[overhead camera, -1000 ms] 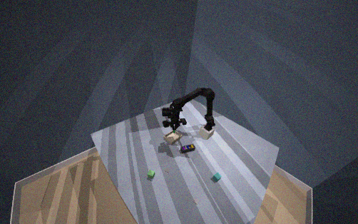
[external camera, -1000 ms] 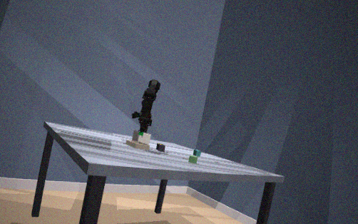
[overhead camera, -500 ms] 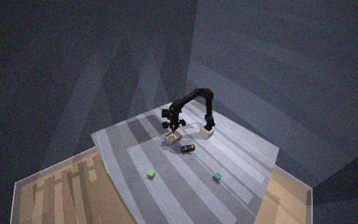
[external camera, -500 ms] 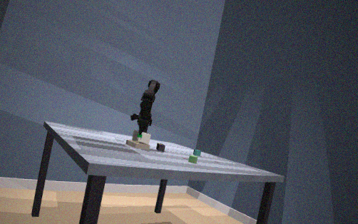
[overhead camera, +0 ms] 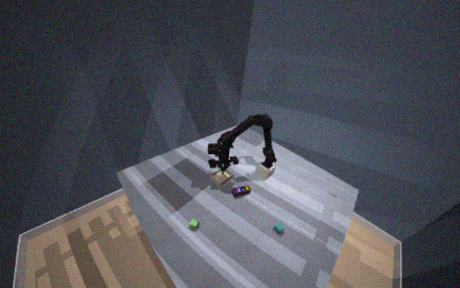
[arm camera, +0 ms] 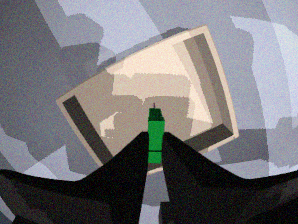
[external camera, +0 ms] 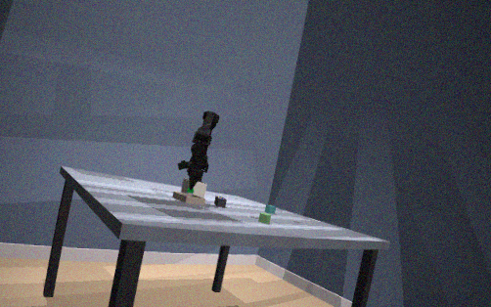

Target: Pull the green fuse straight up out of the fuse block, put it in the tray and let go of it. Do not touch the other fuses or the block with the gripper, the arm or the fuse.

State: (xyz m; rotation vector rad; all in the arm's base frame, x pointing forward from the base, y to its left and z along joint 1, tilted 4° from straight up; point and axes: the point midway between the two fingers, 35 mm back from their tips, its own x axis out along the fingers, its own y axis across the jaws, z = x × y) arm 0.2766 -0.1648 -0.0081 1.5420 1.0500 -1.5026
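The green fuse lies 20 mm below my gripper tip. The rest, counted from my gripper tip: yellow fuse (40 mm behind, 190 mm to the left, 30 mm below); beige tray (50 mm below); blue fuse (180 mm to the left, 30 mm below).
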